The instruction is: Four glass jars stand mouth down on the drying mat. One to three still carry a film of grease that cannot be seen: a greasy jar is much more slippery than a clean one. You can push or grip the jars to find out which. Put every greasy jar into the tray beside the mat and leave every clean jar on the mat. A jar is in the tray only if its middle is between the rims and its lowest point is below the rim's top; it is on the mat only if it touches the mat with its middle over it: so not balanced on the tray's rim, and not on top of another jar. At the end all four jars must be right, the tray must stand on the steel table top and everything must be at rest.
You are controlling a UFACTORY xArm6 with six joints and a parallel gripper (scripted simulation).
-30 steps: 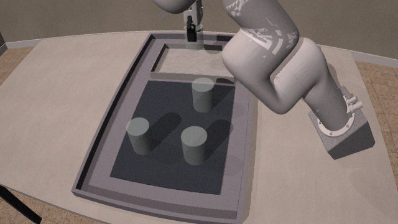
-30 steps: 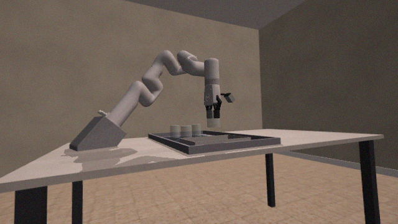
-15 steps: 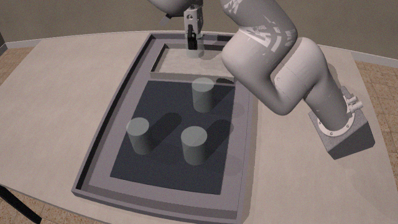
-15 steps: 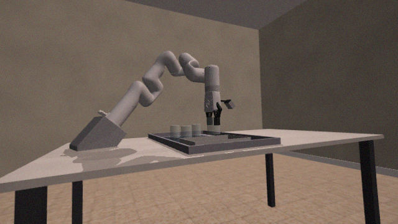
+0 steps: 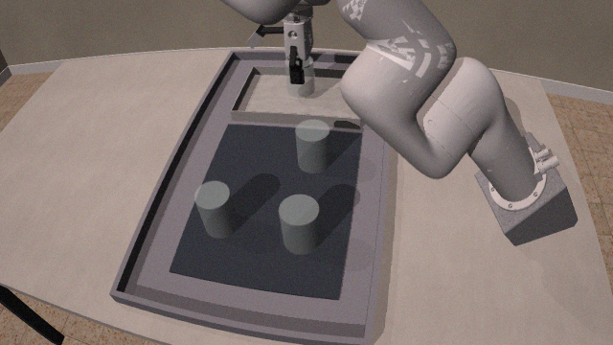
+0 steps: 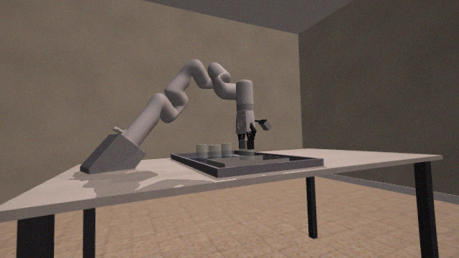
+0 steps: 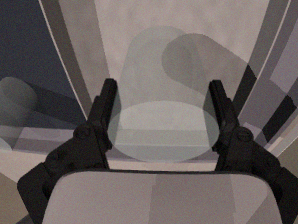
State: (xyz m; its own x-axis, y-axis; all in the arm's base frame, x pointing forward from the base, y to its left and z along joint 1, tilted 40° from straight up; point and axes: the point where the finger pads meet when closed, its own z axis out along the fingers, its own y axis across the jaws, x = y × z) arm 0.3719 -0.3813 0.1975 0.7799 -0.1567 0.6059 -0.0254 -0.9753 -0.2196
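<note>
My gripper is now 8 cm above the tray. From my hand the other things lie so: dark drying mat 1 cm ahead, 32 cm to the left, 9 cm below.
</note>
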